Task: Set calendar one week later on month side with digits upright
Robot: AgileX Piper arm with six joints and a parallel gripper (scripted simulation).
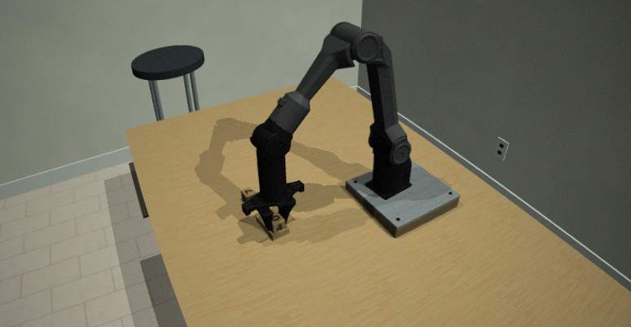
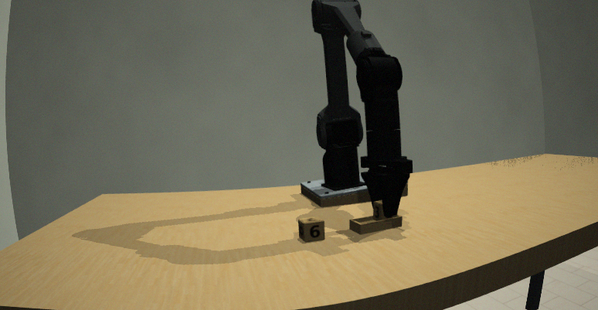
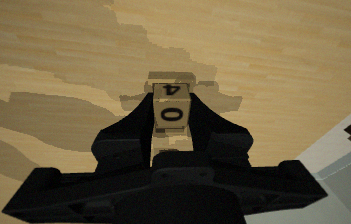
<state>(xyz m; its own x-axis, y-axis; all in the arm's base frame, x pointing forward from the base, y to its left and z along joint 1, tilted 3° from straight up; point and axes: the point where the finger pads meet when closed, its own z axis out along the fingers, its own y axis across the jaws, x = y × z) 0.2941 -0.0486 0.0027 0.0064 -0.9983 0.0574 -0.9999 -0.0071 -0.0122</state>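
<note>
The small wooden tray is 2 cm to the right of my hand and 2 cm below it.
</note>
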